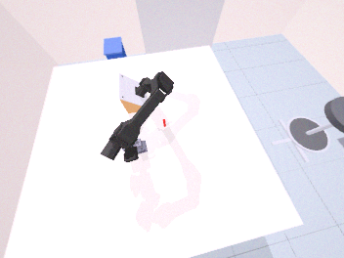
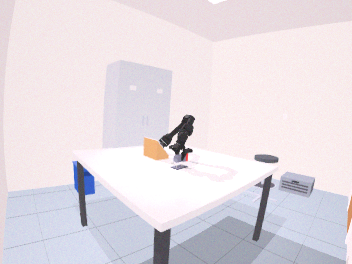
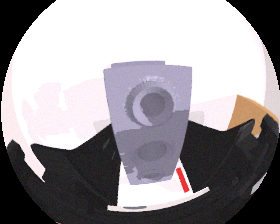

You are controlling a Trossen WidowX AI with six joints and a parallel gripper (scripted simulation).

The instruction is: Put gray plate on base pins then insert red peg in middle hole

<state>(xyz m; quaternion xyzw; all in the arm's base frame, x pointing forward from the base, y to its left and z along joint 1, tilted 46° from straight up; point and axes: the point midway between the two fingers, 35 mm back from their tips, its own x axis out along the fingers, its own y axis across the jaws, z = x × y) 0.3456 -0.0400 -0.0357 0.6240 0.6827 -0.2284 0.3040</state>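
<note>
Right now my gripper tip is 120 mm past the red peg, 180 mm to the right of it and 10 mm above it. Round my gripper tip: gray plate 30 mm above.
</note>
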